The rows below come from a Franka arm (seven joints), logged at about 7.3 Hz.
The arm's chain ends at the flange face. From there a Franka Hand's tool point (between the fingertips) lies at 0.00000 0.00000 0.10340 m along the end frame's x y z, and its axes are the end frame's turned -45 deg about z.
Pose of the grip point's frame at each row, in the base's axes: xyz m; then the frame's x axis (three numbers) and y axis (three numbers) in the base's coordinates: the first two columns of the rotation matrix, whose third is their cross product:
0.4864 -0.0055 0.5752 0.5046 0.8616 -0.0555 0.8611 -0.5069 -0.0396
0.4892 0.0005 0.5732 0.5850 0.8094 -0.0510 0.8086 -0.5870 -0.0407
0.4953 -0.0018 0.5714 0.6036 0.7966 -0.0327 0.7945 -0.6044 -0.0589
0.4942 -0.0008 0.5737 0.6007 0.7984 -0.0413 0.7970 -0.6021 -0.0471
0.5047 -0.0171 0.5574 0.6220 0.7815 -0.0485 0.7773 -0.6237 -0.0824
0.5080 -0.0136 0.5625 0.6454 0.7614 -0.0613 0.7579 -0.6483 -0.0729
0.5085 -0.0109 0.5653 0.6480 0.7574 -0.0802 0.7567 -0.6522 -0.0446
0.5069 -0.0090 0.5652 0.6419 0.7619 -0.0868 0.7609 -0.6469 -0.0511
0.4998 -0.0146 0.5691 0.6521 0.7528 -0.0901 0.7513 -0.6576 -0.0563
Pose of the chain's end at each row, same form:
0.4928 -0.0026 0.6784 0.9657 0.2508 -0.0672 0.2521 -0.9677 0.0112
0.4957 0.0023 0.6764 0.9854 0.1573 -0.0648 0.1581 -0.9874 0.0073
0.5022 -0.0028 0.6746 0.9886 0.1359 -0.0648 0.1350 -0.9907 -0.0185
0.5007 -0.0003 0.6769 0.9883 0.1388 -0.0625 0.1388 -0.9903 -0.0041
0.5145 -0.0185 0.6603 0.9895 0.1116 -0.0926 0.1098 -0.9936 -0.0240
0.5178 -0.0137 0.6654 0.9923 0.0800 -0.0949 0.0795 -0.9968 -0.0082
0.5174 -0.0076 0.6683 0.9933 0.0744 -0.0882 0.0769 -0.9967 0.0252
0.5167 -0.0056 0.6681 0.9919 0.0813 -0.0975 0.0841 -0.9962 0.0252
0.5103 -0.0114 0.6719 0.9924 0.0673 -0.1035 0.0701 -0.9973 0.0239

